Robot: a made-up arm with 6 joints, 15 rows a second.
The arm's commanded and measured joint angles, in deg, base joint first. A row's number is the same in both.
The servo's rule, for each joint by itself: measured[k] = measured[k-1] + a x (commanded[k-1-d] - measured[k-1]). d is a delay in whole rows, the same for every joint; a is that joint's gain. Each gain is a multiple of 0.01, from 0.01 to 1. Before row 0 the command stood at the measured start. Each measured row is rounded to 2 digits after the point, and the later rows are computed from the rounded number. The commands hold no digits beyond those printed.
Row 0, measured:
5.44, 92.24, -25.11, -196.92, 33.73, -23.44
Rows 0 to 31, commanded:
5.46, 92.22, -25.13, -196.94, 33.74, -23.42
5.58, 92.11, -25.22, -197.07, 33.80, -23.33
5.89, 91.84, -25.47, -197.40, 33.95, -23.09
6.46, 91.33, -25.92, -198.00, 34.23, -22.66
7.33, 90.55, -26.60, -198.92, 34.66, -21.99
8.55, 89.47, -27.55, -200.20, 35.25, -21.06
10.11, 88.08, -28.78, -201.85, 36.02, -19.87
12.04, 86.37, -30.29, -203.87, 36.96, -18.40
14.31, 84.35, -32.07, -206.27, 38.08, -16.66
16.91, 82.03, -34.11, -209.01, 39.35, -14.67
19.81, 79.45, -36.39, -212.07, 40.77, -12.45
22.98, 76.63, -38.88, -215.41, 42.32, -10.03
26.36, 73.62, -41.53, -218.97, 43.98, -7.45
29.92, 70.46, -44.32, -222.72, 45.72, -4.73
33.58, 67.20, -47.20, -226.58, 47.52, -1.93
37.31, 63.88, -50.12, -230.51, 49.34, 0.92
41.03, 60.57, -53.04, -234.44, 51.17, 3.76
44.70, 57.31, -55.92, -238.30, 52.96, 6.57
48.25, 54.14, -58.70, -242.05, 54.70, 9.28
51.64, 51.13, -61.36, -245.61, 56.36, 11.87
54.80, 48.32, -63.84, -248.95, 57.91, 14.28
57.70, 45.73, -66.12, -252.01, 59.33, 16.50
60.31, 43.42, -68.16, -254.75, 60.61, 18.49
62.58, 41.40, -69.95, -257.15, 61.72, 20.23
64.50, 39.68, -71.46, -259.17, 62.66, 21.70
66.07, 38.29, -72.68, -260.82, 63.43, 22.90
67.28, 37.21, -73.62, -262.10, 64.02, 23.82
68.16, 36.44, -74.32, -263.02, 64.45, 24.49
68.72, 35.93, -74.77, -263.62, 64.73, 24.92
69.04, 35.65, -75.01, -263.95, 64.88, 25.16
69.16, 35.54, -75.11, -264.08, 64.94, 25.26
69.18, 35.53, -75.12, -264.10, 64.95, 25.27
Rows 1 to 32, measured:
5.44, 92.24, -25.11, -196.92, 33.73, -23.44
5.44, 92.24, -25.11, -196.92, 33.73, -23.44
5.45, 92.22, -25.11, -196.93, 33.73, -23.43
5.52, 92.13, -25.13, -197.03, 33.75, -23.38
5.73, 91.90, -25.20, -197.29, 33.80, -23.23
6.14, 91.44, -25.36, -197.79, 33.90, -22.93
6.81, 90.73, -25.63, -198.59, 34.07, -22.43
7.78, 89.72, -26.05, -199.73, 34.34, -21.70
9.08, 88.41, -26.65, -201.24, 34.73, -20.73
10.74, 86.78, -27.45, -203.11, 35.24, -19.50
12.74, 84.84, -28.47, -205.35, 35.89, -17.99
15.08, 82.59, -29.71, -207.95, 36.69, -16.23
17.73, 80.08, -31.18, -210.88, 37.63, -14.23
20.67, 77.32, -32.87, -214.10, 38.71, -12.00
23.86, 74.36, -34.78, -217.56, 39.92, -9.59
27.25, 71.24, -36.88, -221.22, 41.25, -7.01
30.79, 68.01, -39.15, -225.03, 42.69, -4.32
34.44, 64.71, -41.56, -228.92, 44.22, -1.54
38.13, 61.40, -44.09, -232.84, 45.82, 1.27
41.81, 58.13, -46.69, -236.72, 47.46, 4.08
45.42, 54.94, -49.33, -240.50, 49.13, 6.84
48.90, 51.89, -51.98, -244.13, 50.79, 9.51
52.20, 49.03, -54.59, -247.55, 52.43, 12.04
55.28, 46.39, -57.13, -250.72, 54.02, 14.40
58.10, 44.01, -59.56, -253.58, 55.54, 16.57
60.61, 41.92, -61.85, -256.11, 56.96, 18.51
62.79, 40.13, -63.96, -258.28, 58.27, 20.20
64.63, 38.66, -65.88, -260.08, 59.46, 21.63
66.11, 37.50, -67.58, -261.51, 60.51, 22.79
67.26, 36.65, -69.06, -262.58, 61.42, 23.69
68.08, 36.07, -70.32, -263.32, 62.18, 24.34
68.62, 35.73, -71.35, -263.77, 62.80, 24.77
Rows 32 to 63, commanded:
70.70, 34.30, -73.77, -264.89, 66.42, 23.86
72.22, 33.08, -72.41, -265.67, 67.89, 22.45
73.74, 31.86, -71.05, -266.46, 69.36, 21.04
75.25, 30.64, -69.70, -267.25, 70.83, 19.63
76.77, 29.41, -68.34, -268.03, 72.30, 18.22
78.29, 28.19, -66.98, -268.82, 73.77, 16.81
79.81, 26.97, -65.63, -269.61, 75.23, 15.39
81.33, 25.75, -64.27, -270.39, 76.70, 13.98
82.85, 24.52, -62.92, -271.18, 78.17, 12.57
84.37, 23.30, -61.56, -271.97, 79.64, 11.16
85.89, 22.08, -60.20, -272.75, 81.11, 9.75
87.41, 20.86, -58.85, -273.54, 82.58, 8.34
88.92, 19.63, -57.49, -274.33, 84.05, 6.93
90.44, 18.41, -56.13, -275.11, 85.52, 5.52
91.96, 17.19, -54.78, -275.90, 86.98, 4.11
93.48, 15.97, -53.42, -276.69, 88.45, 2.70
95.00, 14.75, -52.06, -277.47, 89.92, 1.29
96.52, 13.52, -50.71, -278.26, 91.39, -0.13
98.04, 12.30, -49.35, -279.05, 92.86, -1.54
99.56, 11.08, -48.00, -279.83, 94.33, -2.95
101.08, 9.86, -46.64, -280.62, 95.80, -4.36
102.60, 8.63, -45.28, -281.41, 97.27, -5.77
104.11, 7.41, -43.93, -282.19, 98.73, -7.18
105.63, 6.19, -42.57, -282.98, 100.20, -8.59
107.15, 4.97, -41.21, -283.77, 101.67, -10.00
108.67, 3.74, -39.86, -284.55, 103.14, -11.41
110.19, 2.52, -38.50, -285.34, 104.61, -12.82
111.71, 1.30, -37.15, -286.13, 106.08, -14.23
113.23, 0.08, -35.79, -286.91, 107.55, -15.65
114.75, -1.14, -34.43, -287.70, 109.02, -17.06
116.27, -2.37, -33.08, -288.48, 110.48, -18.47
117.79, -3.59, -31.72, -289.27, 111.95, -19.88
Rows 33 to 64, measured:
68.92, 35.58, -72.18, -263.99, 63.29, 25.03
69.07, 35.54, -72.83, -264.07, 63.67, 25.16
69.98, 34.55, -73.04, -264.65, 64.30, 24.47
71.23, 33.37, -72.90, -265.37, 65.13, 23.40
72.64, 32.16, -72.49, -266.14, 66.10, 22.15
74.10, 30.94, -71.88, -266.93, 67.19, 20.81
75.60, 29.72, -71.10, -267.71, 68.37, 19.44
77.11, 28.50, -70.19, -268.50, 69.61, 18.05
78.62, 27.28, -69.19, -269.29, 70.90, 16.64
80.14, 26.06, -68.11, -270.07, 72.23, 15.23
81.66, 24.83, -66.97, -270.86, 73.60, 13.82
83.18, 23.61, -65.78, -271.65, 74.99, 12.41
84.70, 22.39, -64.55, -272.43, 76.40, 11.00
86.22, 21.17, -63.30, -273.22, 77.82, 9.59
87.73, 19.94, -62.02, -274.01, 79.25, 8.18
89.25, 18.72, -60.72, -274.79, 80.69, 6.77
90.77, 17.50, -59.41, -275.58, 82.14, 5.36
92.29, 16.28, -58.09, -276.37, 83.59, 3.95
93.81, 15.06, -56.76, -277.15, 85.05, 2.54
95.33, 13.83, -55.43, -277.94, 86.51, 1.12
96.85, 12.61, -54.09, -278.73, 87.97, -0.29
98.37, 11.39, -52.75, -279.51, 89.43, -1.70
99.89, 10.17, -51.41, -280.30, 90.90, -3.11
101.41, 8.94, -50.06, -281.09, 92.37, -4.52
102.92, 7.72, -48.71, -281.87, 93.83, -5.93
104.44, 6.50, -47.36, -282.66, 95.30, -7.34
105.96, 5.28, -46.01, -283.45, 96.77, -8.75
107.48, 4.05, -44.66, -284.23, 98.24, -10.16
109.00, 2.83, -43.30, -285.02, 99.71, -11.57
110.52, 1.61, -41.95, -285.81, 101.18, -12.98
112.04, 0.39, -40.59, -286.59, 102.65, -14.40
113.56, -0.83, -39.23, -287.38, 104.12, -15.81

